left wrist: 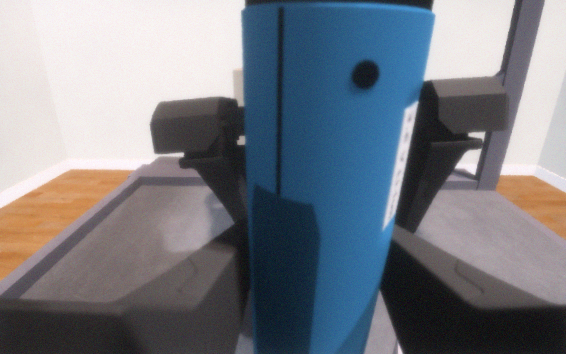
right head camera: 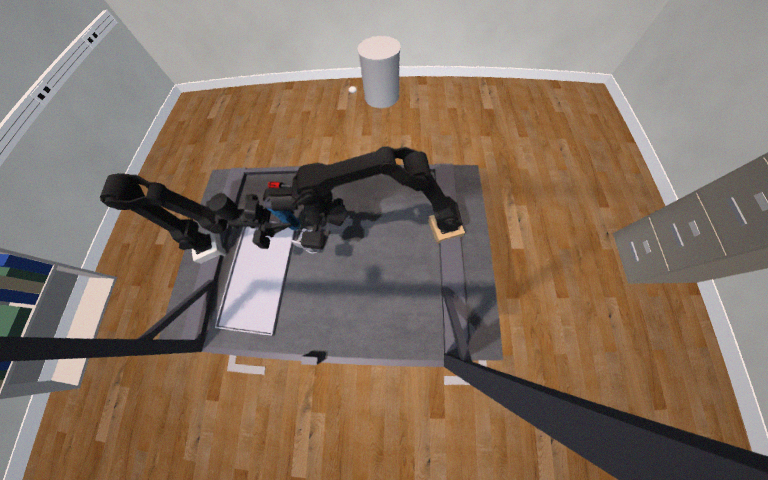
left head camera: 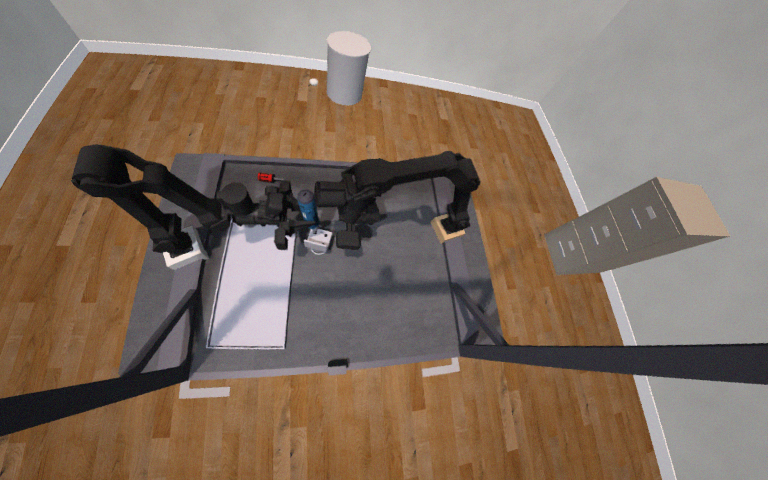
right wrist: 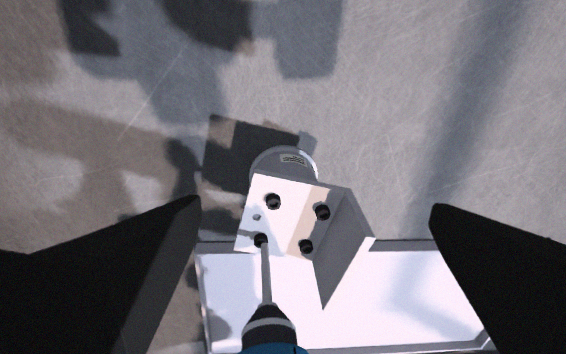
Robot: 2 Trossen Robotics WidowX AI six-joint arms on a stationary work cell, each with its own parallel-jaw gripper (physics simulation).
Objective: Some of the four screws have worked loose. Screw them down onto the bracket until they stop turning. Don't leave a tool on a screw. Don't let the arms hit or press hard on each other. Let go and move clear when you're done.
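Frame: origin at the left arm's base, x left, y ahead, z down, level; millimetres.
Seen in the pictures: left gripper, between the fingertips: (left wrist: 312, 230) (right head camera: 292, 218) (left head camera: 316, 215); right gripper, between the fingertips: (right head camera: 320, 231) (left head camera: 341, 230) (right wrist: 316, 210); left arm's base, origin of its link: (right head camera: 203, 244) (left head camera: 179, 245); right arm's base, origin of its link: (right head camera: 446, 224) (left head camera: 450, 225).
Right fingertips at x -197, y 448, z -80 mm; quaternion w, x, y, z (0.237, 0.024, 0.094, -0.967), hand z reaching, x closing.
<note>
Offsets run from my right fingertips to a thing's top centre.
A blue powered screwdriver {dx +55, dy -70, dz -174 mm} (left head camera: 307, 210) (right head camera: 283, 217) (left wrist: 330, 150) (right wrist: 270, 330) stands upright in my left gripper (left head camera: 304, 213) (left wrist: 312, 230), which is shut on its body. In the right wrist view, its bit tip meets the lower-left screw {dx +55, dy -62, dz +64 mm} (right wrist: 260, 240) on the white bracket (left head camera: 317, 242) (right wrist: 285, 225). Three other dark screws show there: upper left (right wrist: 272, 201), upper right (right wrist: 322, 212) and lower right (right wrist: 306, 246). Their seating heights are hard to tell. My right gripper (left head camera: 350, 213) (right wrist: 316, 210) is open and empty above the bracket, close to the driver's right side.
A red screwdriver {dx +348, dy -108, dz +108 mm} (left head camera: 265, 177) (right head camera: 274, 185) lies at the back left of the table. A shallow white tray {dx +16, dy -290, dz +121 mm} (left head camera: 254, 305) (right head camera: 254, 300) lies left of the bracket. A round grey part {dx +31, dy -60, dz +74 mm} (right wrist: 282, 162) adjoins the bracket. Both forearms are close together around the driver.
</note>
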